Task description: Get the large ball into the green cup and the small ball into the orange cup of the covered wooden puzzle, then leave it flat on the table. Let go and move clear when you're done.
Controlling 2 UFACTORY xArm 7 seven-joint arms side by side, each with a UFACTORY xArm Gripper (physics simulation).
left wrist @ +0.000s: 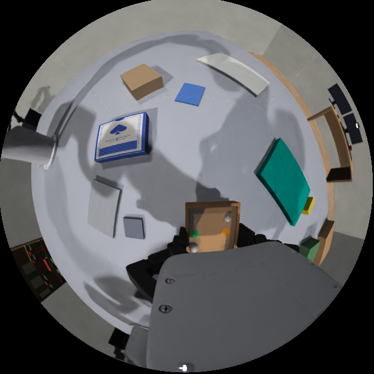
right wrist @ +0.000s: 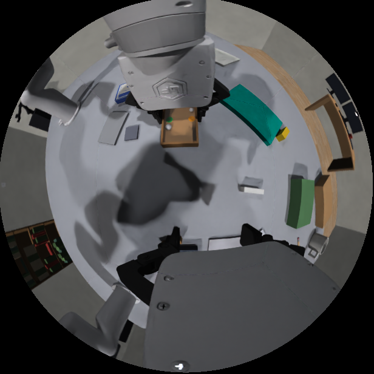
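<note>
The wooden puzzle (left wrist: 210, 204) (right wrist: 179, 144) is a shallow box that appears raised above the table. Its green cup (left wrist: 194, 233) (right wrist: 170, 119) is at the left and its orange cup (left wrist: 226, 232) (right wrist: 191, 119) at the right. The ball that looks larger (left wrist: 193, 247) (right wrist: 169, 127) lies beside the green cup, on the near side in the left wrist view. The other ball (left wrist: 228, 218) (right wrist: 191, 110) lies beside the orange cup, on the far side there. My left gripper (left wrist: 211, 235) (right wrist: 179, 116) is shut on the puzzle's sides. My right gripper (right wrist: 211, 236) is open, well away from it.
A blue card box (left wrist: 121, 137), a grey slab (left wrist: 104, 207) and a small dark tile (left wrist: 134, 227) lie left of the puzzle. A teal slab (left wrist: 285, 182) (right wrist: 255, 115) lies right. A white block (right wrist: 253, 190) and a green block (right wrist: 301, 202) show in the right wrist view.
</note>
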